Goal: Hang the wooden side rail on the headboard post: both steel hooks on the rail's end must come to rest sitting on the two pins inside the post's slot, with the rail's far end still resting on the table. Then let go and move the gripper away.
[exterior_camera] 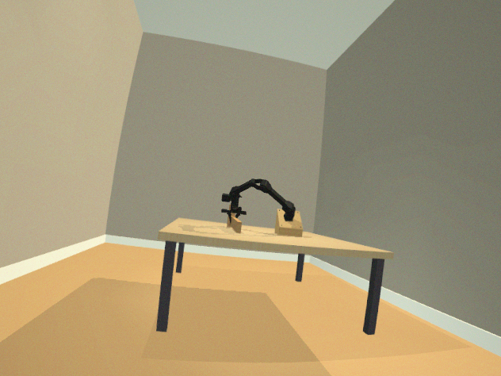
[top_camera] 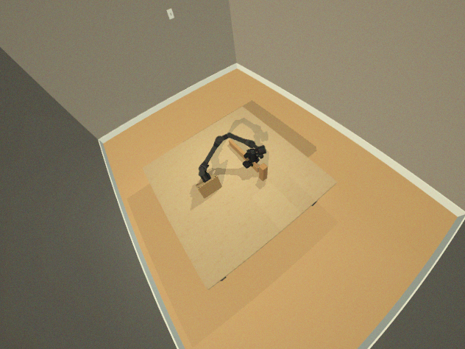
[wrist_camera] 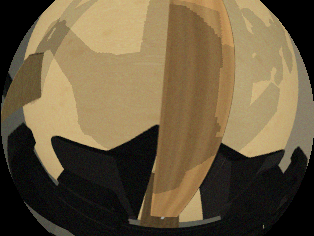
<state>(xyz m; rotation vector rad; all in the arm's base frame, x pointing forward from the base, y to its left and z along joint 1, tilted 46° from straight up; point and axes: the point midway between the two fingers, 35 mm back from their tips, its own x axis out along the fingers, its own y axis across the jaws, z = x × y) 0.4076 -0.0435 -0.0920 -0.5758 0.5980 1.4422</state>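
The headboard post is 130 mm to the right of my gripper tip and 40 mm above it.
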